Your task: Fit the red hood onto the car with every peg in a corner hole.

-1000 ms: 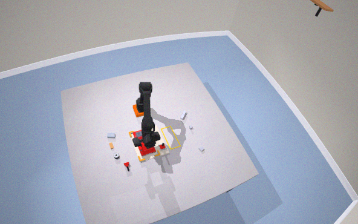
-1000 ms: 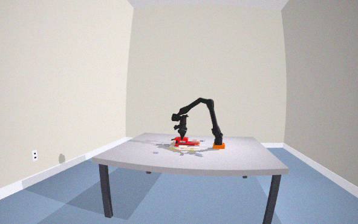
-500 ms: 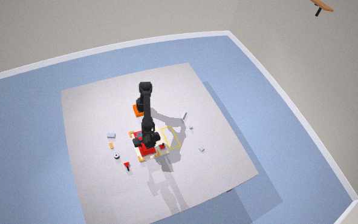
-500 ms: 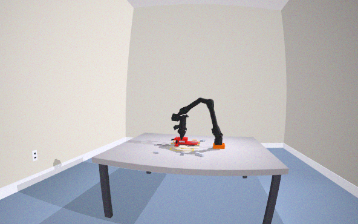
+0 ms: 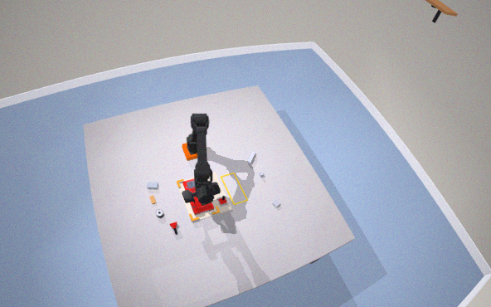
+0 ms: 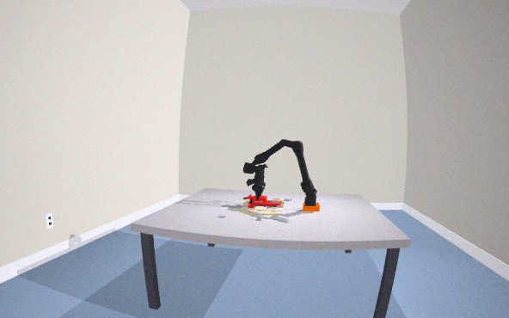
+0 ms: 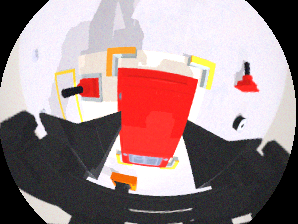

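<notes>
Right now the cream jig board is 30 mm behind my gripper tip, 20 mm to the left of it and 30 mm below it. Round my gripper tip: wheel: 30 mm behind, 220 mm to the right, 30 mm below; red hood: 10 mm above; black stem: 40 mm ahead, 120 mm to the left, 10 mm below.
</notes>
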